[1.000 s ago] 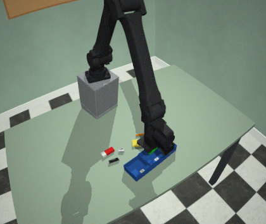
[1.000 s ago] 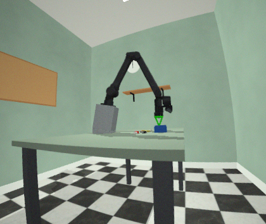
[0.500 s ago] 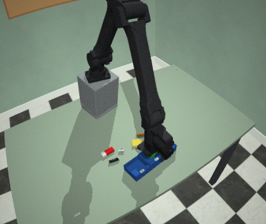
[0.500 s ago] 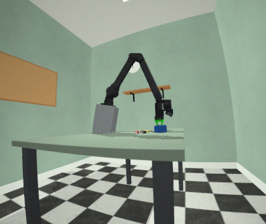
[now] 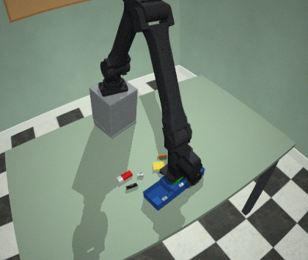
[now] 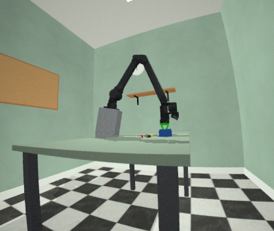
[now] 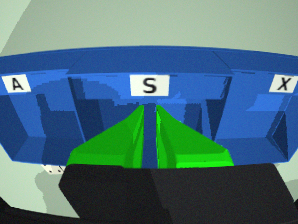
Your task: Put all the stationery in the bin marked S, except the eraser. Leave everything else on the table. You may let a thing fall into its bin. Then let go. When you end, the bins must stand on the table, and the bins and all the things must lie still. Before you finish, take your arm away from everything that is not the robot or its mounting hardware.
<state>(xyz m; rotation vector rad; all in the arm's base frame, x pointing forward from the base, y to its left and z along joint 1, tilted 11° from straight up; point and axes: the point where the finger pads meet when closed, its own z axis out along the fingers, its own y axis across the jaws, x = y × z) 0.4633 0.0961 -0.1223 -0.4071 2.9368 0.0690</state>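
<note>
Now: the blue bin row right at my hand. Also, from my hand: orange pen-like item (160 mm behind, 20 mm to the left, 20 mm below); yellow pad (110 mm behind, 20 mm to the right, 20 mm below); white domino (110 mm behind, 80 mm to the left, 20 mm below).
</note>
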